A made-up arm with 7 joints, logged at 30 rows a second.
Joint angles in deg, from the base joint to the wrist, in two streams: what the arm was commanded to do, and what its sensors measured. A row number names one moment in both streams.
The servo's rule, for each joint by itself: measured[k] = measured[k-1] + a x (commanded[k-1-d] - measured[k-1]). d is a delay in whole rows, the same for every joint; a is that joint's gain. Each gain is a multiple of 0.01, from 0.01 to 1. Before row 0 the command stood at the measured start. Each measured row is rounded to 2 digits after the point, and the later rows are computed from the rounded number. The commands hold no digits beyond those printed.
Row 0, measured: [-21.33 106.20 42.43 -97.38 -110.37 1.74 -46.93]
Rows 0 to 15, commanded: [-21.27 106.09 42.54 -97.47 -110.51 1.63 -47.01]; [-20.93 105.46 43.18 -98.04 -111.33 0.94 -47.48]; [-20.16 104.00 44.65 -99.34 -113.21 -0.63 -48.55]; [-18.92 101.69 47.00 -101.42 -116.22 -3.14 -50.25]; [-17.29 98.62 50.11 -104.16 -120.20 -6.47 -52.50]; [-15.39 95.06 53.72 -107.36 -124.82 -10.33 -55.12]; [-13.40 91.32 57.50 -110.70 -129.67 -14.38 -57.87]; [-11.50 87.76 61.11 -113.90 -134.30 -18.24 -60.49]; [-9.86 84.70 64.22 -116.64 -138.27 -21.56 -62.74]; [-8.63 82.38 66.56 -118.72 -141.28 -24.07 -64.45]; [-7.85 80.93 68.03 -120.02 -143.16 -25.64 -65.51]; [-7.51 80.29 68.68 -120.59 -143.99 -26.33 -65.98]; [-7.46 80.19 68.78 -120.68 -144.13 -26.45 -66.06]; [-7.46 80.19 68.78 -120.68 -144.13 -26.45 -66.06]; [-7.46 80.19 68.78 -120.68 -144.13 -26.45 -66.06]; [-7.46 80.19 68.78 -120.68 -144.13 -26.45 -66.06]
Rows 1 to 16, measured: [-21.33 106.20 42.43 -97.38 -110.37 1.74 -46.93]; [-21.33 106.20 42.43 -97.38 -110.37 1.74 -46.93]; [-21.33 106.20 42.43 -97.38 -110.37 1.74 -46.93]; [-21.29 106.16 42.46 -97.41 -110.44 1.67 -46.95]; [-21.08 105.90 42.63 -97.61 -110.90 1.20 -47.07]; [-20.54 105.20 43.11 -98.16 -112.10 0.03 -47.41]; [-19.58 103.90 44.04 -99.20 -114.24 -2.00 -48.06]; [-18.23 101.95 45.50 -100.79 -117.34 -4.86 -49.08]; [-16.55 99.40 47.47 -102.89 -121.23 -8.36 -50.47]; [-14.69 96.41 49.88 -105.39 -125.62 -12.21 -52.17]; [-12.81 93.21 52.58 -108.11 -130.13 -16.07 -54.08]; [-11.07 90.06 55.37 -110.84 -134.36 -19.58 -56.07]; [-9.63 87.22 58.06 -113.36 -137.96 -22.45 -58.00]; [-8.58 84.89 60.45 -115.49 -140.66 -24.49 -59.73]; [-7.95 83.19 62.43 -117.12 -142.39 -25.67 -61.17]; [-7.66 82.08 63.95 -118.26 -143.29 -26.17 -62.29]
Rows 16 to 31, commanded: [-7.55 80.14 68.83 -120.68 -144.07 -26.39 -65.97]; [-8.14 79.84 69.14 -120.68 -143.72 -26.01 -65.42]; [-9.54 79.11 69.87 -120.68 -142.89 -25.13 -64.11]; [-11.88 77.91 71.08 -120.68 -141.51 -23.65 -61.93]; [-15.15 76.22 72.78 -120.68 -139.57 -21.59 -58.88]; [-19.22 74.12 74.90 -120.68 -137.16 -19.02 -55.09]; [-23.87 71.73 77.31 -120.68 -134.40 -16.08 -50.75]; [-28.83 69.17 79.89 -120.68 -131.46 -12.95 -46.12]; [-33.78 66.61 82.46 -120.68 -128.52 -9.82 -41.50]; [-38.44 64.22 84.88 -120.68 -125.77 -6.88 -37.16]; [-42.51 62.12 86.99 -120.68 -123.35 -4.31 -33.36]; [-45.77 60.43 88.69 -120.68 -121.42 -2.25 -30.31]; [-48.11 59.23 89.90 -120.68 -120.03 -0.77 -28.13]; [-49.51 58.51 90.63 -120.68 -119.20 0.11 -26.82]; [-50.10 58.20 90.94 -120.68 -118.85 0.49 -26.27]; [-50.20 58.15 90.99 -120.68 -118.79 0.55 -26.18]
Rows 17 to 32, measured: [-7.54 81.38 65.11 -119.03 -143.73 -26.35 -63.16]; [-7.49 80.94 65.99 -119.56 -143.94 -26.41 -63.83]; [-7.47 80.66 66.66 -119.92 -144.04 -26.44 -64.34]; [-7.52 80.47 67.18 -120.16 -144.06 -26.41 -64.71]; [-7.89 80.24 67.65 -120.33 -143.88 -26.15 -64.87]; [-8.86 79.82 68.18 -120.44 -143.37 -25.50 -64.70]; [-10.64 79.11 68.88 -120.52 -142.40 -24.32 -64.06]; [-13.30 78.04 69.82 -120.57 -140.93 -22.57 -62.87]; [-16.79 76.59 71.04 -120.61 -138.97 -20.30 -61.08]; [-20.97 74.79 72.54 -120.63 -136.59 -17.60 -58.70]; [-25.61 72.71 74.30 -120.65 -133.92 -14.62 -55.81]; [-30.43 70.45 76.26 -120.66 -131.11 -11.55 -52.52]; [-35.16 68.14 78.33 -120.67 -128.33 -8.56 -48.99]; [-39.50 65.91 80.41 -120.67 -125.74 -5.84 -45.40]; [-43.20 63.88 82.40 -120.67 -123.49 -3.54 -41.93]; [-46.10 62.16 84.20 -120.67 -121.69 -1.77 -38.76]
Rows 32 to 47, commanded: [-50.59 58.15 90.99 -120.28 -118.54 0.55 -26.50]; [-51.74 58.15 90.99 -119.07 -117.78 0.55 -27.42]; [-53.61 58.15 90.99 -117.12 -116.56 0.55 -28.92]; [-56.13 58.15 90.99 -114.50 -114.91 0.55 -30.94]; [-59.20 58.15 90.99 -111.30 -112.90 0.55 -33.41]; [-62.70 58.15 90.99 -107.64 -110.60 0.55 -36.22]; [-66.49 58.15 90.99 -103.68 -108.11 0.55 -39.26]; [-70.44 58.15 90.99 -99.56 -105.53 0.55 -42.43]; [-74.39 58.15 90.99 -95.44 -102.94 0.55 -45.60]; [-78.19 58.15 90.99 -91.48 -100.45 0.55 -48.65]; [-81.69 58.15 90.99 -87.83 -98.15 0.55 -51.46]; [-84.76 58.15 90.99 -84.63 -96.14 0.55 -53.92]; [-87.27 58.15 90.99 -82.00 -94.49 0.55 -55.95]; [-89.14 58.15 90.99 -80.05 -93.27 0.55 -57.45]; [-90.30 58.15 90.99 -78.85 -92.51 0.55 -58.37]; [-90.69 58.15 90.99 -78.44 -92.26 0.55 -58.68]
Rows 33 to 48, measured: [-48.11 60.81 85.74 -120.67 -120.40 -0.57 -36.01]; [-49.28 59.84 86.99 -120.67 -119.59 0.11 -33.77]; [-49.82 59.21 87.95 -120.67 -119.17 0.39 -32.02]; [-50.27 58.82 88.68 -120.55 -118.84 0.49 -30.75]; [-51.14 58.57 89.23 -120.08 -118.29 0.53 -29.98]; [-52.60 58.41 89.65 -119.13 -117.39 0.54 -29.74]; [-54.68 58.31 89.97 -117.65 -116.10 0.55 -30.02]; [-57.35 58.25 90.21 -115.62 -114.44 0.55 -30.80]; [-60.51 58.21 90.40 -113.07 -112.44 0.55 -32.05]; [-64.04 58.19 90.54 -110.07 -110.19 0.55 -33.71]; [-67.82 58.18 90.65 -106.71 -107.77 0.55 -35.72]; [-71.70 58.17 90.73 -103.10 -105.26 0.55 -37.99]; [-75.53 58.16 90.79 -99.38 -102.76 0.55 -40.44]; [-79.16 58.16 90.84 -95.68 -100.36 0.55 -42.97]; [-82.46 58.16 90.88 -92.14 -98.17 0.55 -45.49]; [-85.30 58.16 90.91 -88.90 -96.26 0.55 -47.90]
